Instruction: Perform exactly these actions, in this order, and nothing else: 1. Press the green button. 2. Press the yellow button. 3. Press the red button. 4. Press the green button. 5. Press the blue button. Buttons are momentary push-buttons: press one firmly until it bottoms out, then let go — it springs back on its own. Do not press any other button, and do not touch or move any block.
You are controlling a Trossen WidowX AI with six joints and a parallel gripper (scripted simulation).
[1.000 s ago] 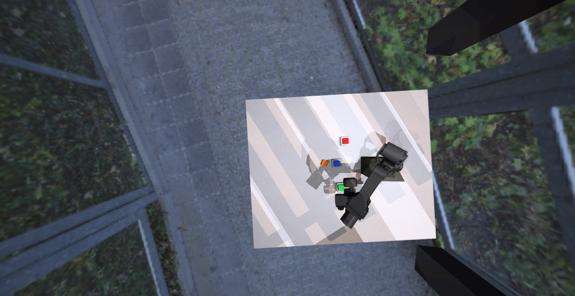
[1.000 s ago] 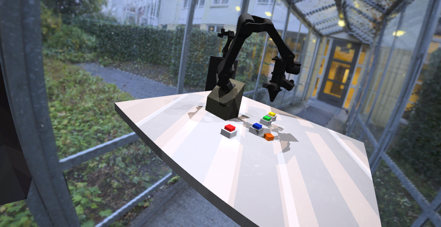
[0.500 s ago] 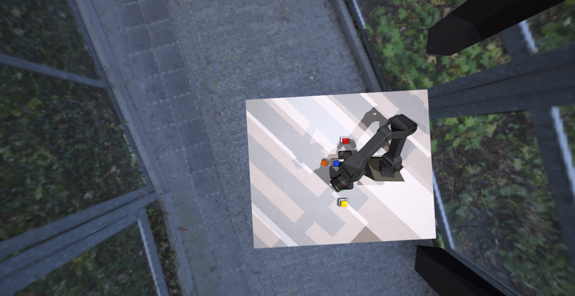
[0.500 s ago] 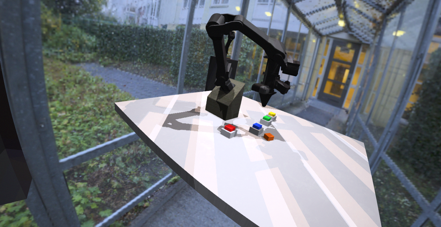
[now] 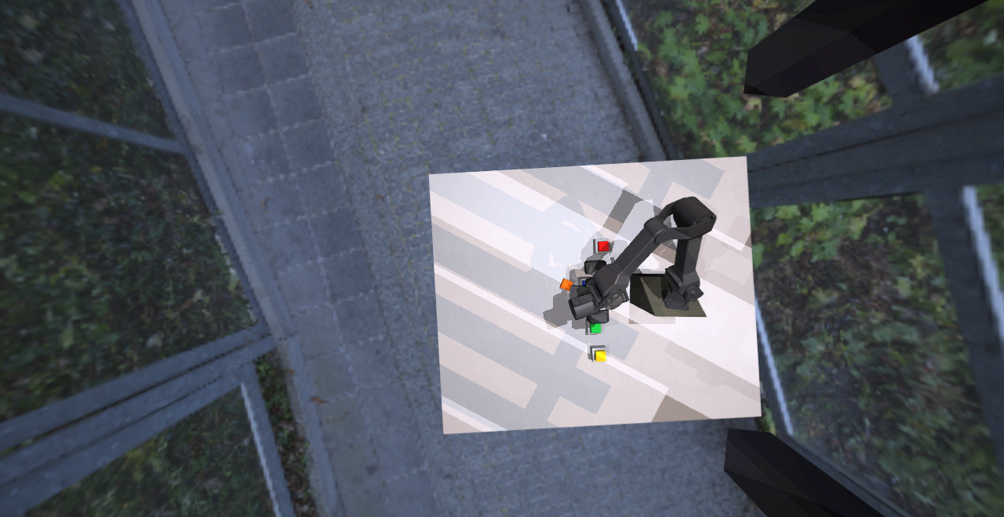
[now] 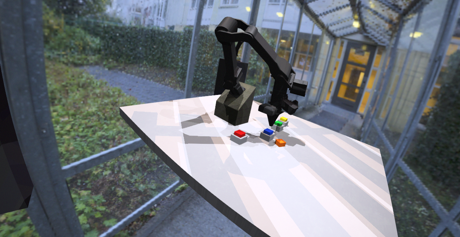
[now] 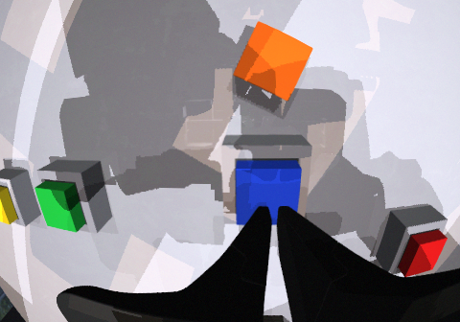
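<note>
My gripper tip is 30 mm above the blue button. From my gripper tip the other things lie so: green button (40 mm behind, 140 mm to the left, 30 mm below); red button (40 mm behind, 140 mm to the right, 30 mm below); orange block (60 mm ahead, 10 mm to the left, 50 mm below).
</note>
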